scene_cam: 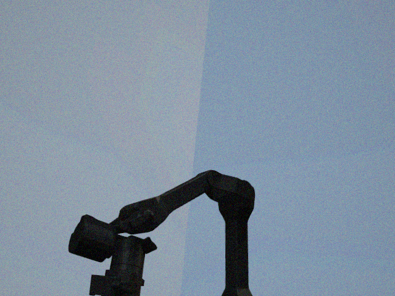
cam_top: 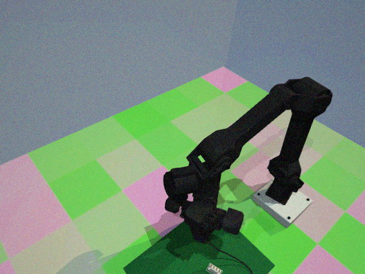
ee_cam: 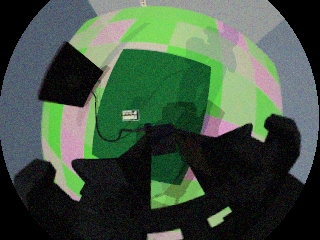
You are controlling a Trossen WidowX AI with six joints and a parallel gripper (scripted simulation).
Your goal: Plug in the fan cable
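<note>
Now: gripper tip 7 cm above the dark green board, 4 cm short of it and 3 cm to the right of it. Also, from my gripper tip: black fan 20 cm to the left, 9 cm ahead; header 7 cm to the left, 6 cm below, 2 cm ahead; black plug 1 cm behind.
</note>
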